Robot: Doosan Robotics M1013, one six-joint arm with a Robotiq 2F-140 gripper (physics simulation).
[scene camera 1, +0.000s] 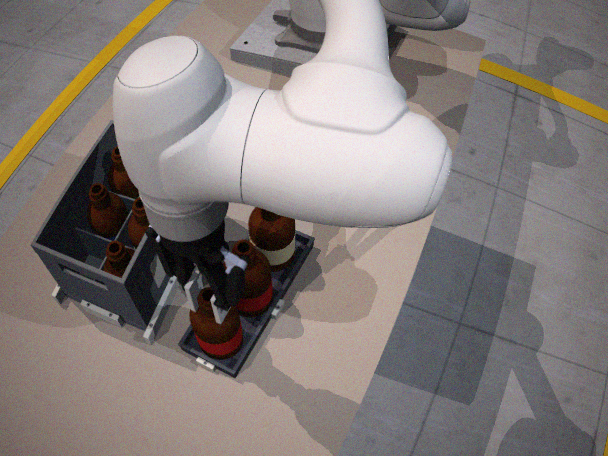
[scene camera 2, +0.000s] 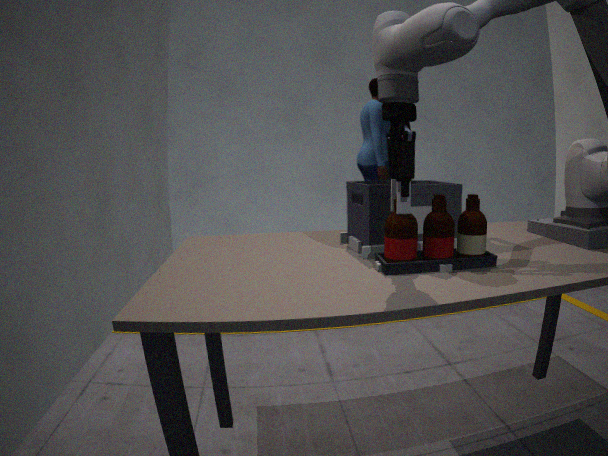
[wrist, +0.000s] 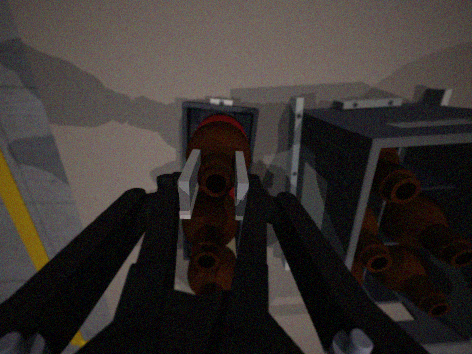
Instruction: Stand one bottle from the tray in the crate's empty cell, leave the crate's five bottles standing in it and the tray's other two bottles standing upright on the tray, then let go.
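Frame: origin at the arm's base, x left, y up, z ahead, level; centimetres.
Seen in the pictures: gripper, fingertip midpoint: (scene camera 1: pixel 210 308) (scene camera 2: pixel 400 212) (wrist: pixel 217 164); arm's base, origin of the base link: (scene camera 2: pixel 586 223).
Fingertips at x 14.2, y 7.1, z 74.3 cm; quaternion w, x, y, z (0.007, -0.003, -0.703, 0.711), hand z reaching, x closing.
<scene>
Pixels of each thing's top centre, then the offset from my fingertips to it. "*": a spot on its surface instead. Level surfaces: height alone.
- red-label end bottle, middle of its top: (wrist: pixel 216 183) (scene camera 1: pixel 207 295) (scene camera 2: pixel 401 194) dy +3.7, dx +0.0, dz -0.2 cm
- red-label bottle, middle of its top: (wrist: pixel 206 261) (scene camera 1: pixel 243 247) (scene camera 2: pixel 439 195) dy +3.7, dx +0.8, dz -9.1 cm
- cream-label bottle, middle of its top: (wrist: pixel 209 320) (scene camera 1: pixel 270 197) (scene camera 2: pixel 473 194) dy +3.7, dx +0.5, dz -18.3 cm
- grey crate, middle of its top: (wrist: pixel 435 269) (scene camera 1: pixel 114 191) (scene camera 2: pixel 403 182) dy +5.2, dx -21.9, dz -8.2 cm
- pale bracket rail, surface spot: (wrist: pixel 297 135) (scene camera 1: pixel 157 311) * dy -9.3, dx -10.9, dz +1.3 cm
- table, its level: dy -12.3 cm
My gripper (scene camera 1: pixel 205 301) (scene camera 2: pixel 400 202) (wrist: pixel 217 164) is shut on the neck of the red-label end bottle (scene camera 1: pixel 215 327) (scene camera 2: pixel 400 247) (wrist: pixel 218 140), which stands upright on the dark tray (scene camera 1: pixel 225 367) (scene camera 2: pixel 410 269) (wrist: pixel 254 120). Beside it stand another red-label bottle (scene camera 1: pixel 257 282) (scene camera 2: pixel 438 246) (wrist: pixel 210 217) and a cream-label bottle (scene camera 1: pixel 272 235) (scene camera 2: pixel 471 243) (wrist: pixel 212 277), both upright. The grey crate (scene camera 1: pixel 55 260) (scene camera 2: pixel 370 215) (wrist: pixel 330 145) holds several brown bottles. Its empty cell (scene camera 1: pixel 92 255) is the near-left one in scene camera 1. The arm hides part of the crate there.
A pale bracket rail (scene camera 1: pixel 160 310) (wrist: pixel 297 135) stands between crate and tray. Small brackets (scene camera 1: pixel 100 311) (scene camera 2: pixel 354 244) sit by the crate's foot. A person in blue (scene camera 2: pixel 371 135) is behind the table (scene camera 2: pixel 250 290). The robot's base plate (scene camera 1: pixel 265 57) lies beyond the tray.
</scene>
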